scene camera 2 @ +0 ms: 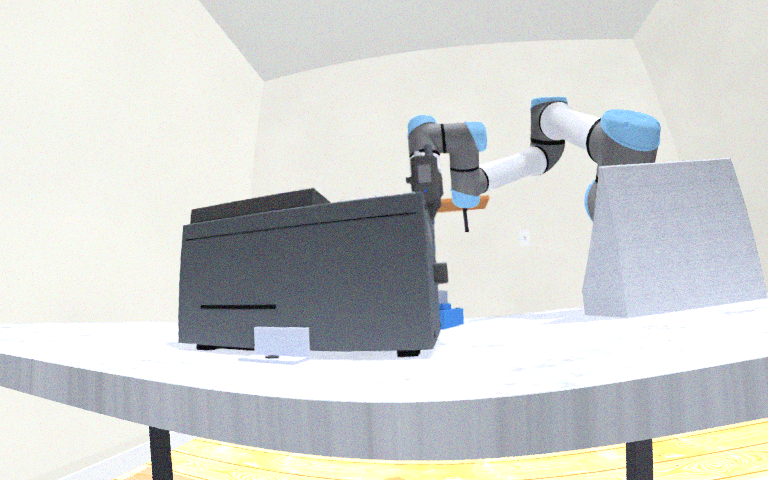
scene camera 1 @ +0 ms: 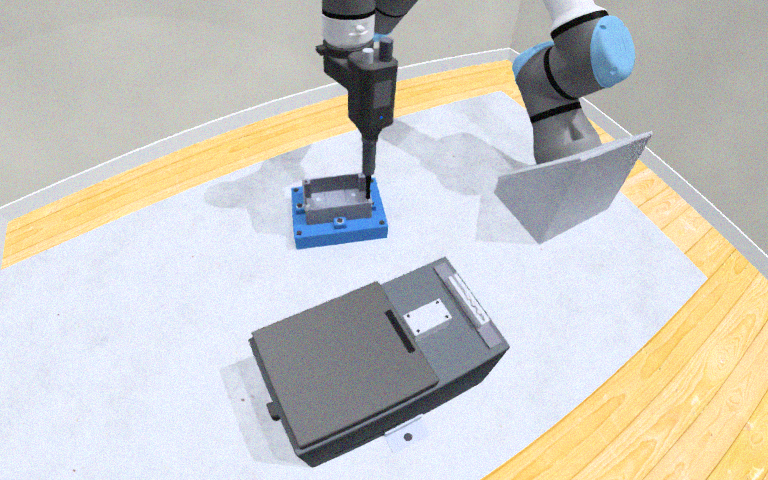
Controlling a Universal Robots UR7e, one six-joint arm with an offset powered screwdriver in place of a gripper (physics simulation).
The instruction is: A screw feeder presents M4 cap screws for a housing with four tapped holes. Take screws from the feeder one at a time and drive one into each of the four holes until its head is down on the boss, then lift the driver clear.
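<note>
A dark feeder cover [scene camera 1: 336,365] is visible.
</note>
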